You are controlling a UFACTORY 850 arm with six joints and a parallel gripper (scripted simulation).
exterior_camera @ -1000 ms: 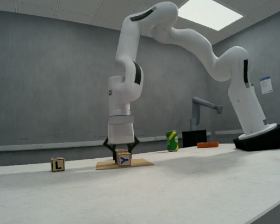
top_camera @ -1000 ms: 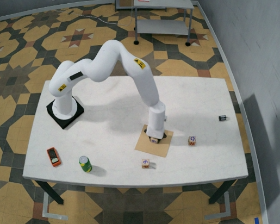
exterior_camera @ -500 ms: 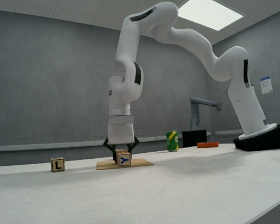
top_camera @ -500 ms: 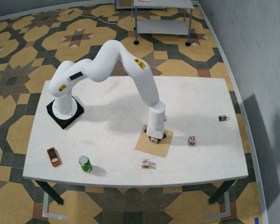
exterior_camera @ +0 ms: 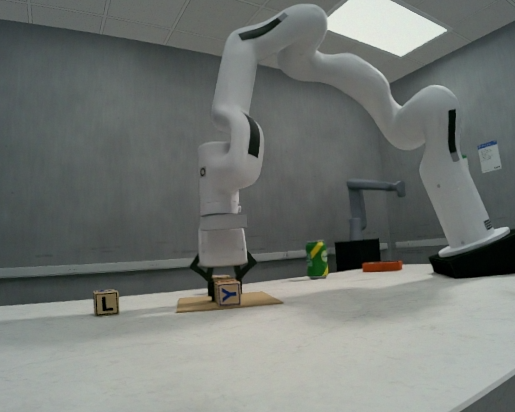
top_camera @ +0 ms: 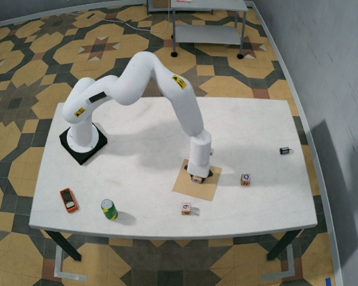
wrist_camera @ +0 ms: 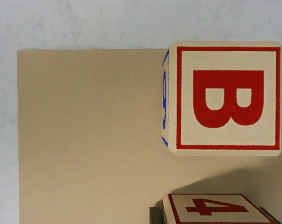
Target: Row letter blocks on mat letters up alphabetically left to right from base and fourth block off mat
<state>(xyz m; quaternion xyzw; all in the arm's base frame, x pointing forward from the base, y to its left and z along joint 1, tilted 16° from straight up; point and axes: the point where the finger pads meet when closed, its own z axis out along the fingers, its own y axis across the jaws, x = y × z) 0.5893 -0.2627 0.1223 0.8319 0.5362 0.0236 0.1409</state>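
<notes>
The J block is right at my hand. The rest, counted from my hand: tan mat (2 cm below); then Q block (24 cm ahead, 5 cm to the right); then green can (44 cm behind, 16 cm to the right, 4 cm above).
</notes>
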